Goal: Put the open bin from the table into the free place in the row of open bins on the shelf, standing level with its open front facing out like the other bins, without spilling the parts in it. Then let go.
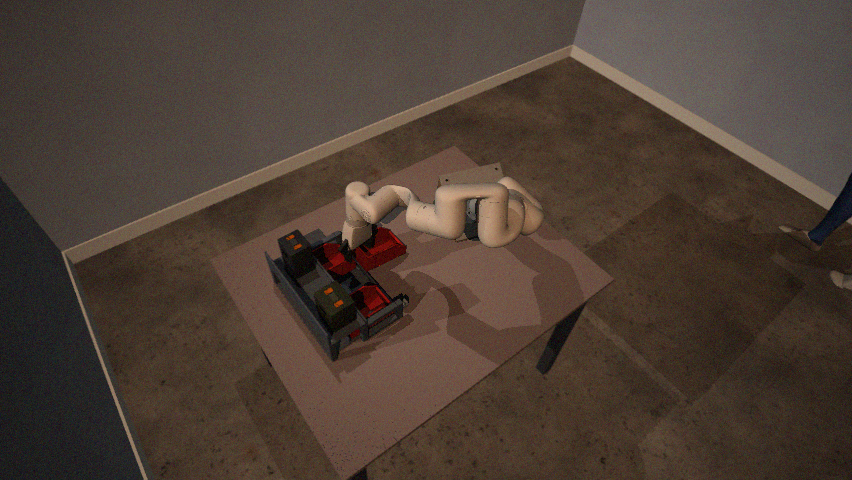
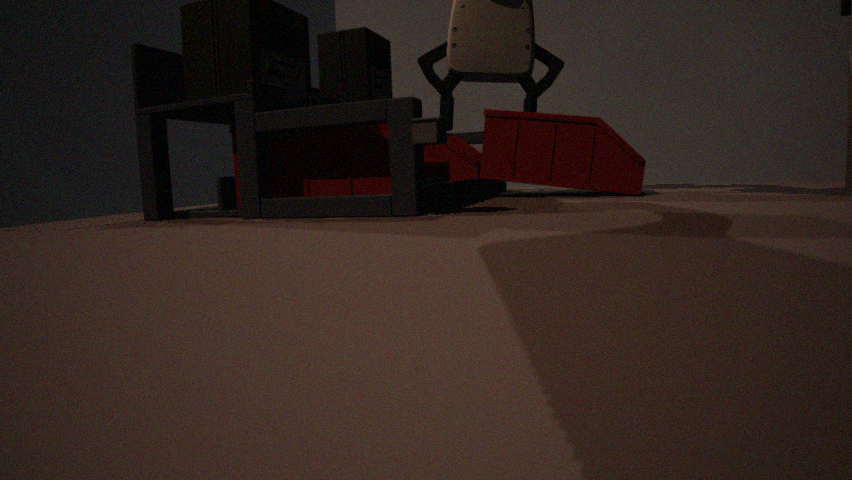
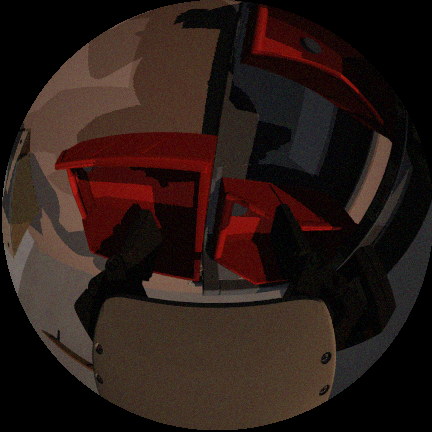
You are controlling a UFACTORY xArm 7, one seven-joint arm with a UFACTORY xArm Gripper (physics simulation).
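Frame: origin at the arm's base, x ahead, y left, z up, level; millimetres.
Where they show: gripper, fingertip midpoint: (image 1: 358,253) (image 2: 487,131) (image 3: 213,221).
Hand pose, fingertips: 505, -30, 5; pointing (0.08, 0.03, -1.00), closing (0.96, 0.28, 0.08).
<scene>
Each offset is from my fingertips to the top centre of the thing, as dx, dy, dz.
The loose red open bin (image 1: 381,253) (image 2: 560,152) (image 3: 135,150) lies tilted in front of the shelf (image 1: 298,316) (image 2: 402,172). Its low end is on the table; its tall end is raised, at the shelf's front edge. I cannot make out parts in it. A red bin @(+103, -38, +4) (image 1: 333,257) (image 3: 240,227) stands in the near row place and another red bin @(+79, +187, +4) (image 1: 370,298) (image 3: 285,47) in the far one, with a dark gap between them. My gripper (image 1: 358,245) (image 2: 488,116) (image 3: 213,221) is open. One finger hangs over the loose bin, the other over the near row bin; the loose bin's tall end is between them, ungripped.
Two dark boxes stand on the shelf's upper level, one @(+195, -33, +147) (image 1: 295,256) (image 2: 354,62) at the near row bin's side and one @(+176, +198, +122) (image 1: 335,307) (image 2: 244,47) at the far bin's side. The arm's base plate (image 1: 471,174) is at the table's back edge. A person's leg (image 1: 831,208) shows at the right.
</scene>
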